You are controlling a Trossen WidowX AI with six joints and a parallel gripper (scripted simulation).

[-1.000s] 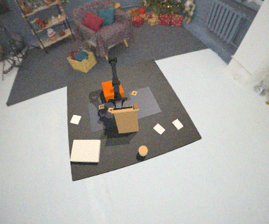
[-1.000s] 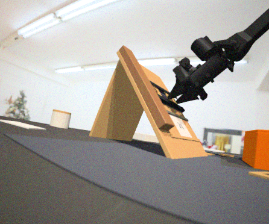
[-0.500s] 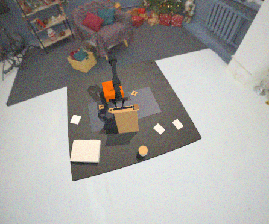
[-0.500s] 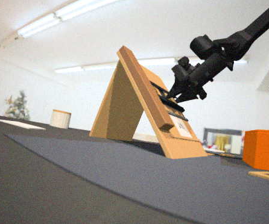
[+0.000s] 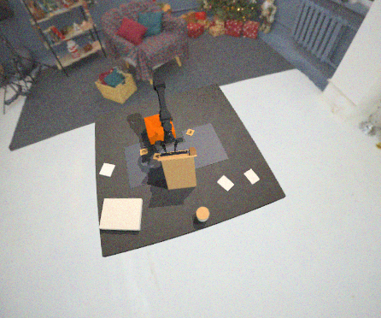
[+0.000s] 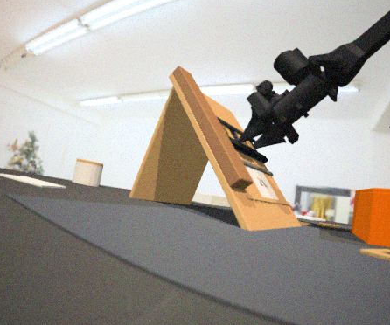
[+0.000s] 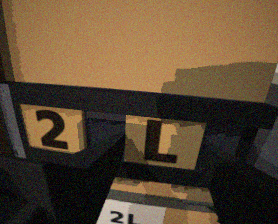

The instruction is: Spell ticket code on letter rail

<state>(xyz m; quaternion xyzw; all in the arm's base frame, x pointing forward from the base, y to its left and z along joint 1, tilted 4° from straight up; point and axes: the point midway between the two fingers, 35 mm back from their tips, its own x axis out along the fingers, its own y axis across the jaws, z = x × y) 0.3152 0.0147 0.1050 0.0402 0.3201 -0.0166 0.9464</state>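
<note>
Now: gripper tip 6 cm past the white ticket, 3 cm to the right of it and 8 cm above it. From my gripper tip the other things lie so: small cylinder 41 cm ahead, 14 cm to the left, 13 cm below.
</note>
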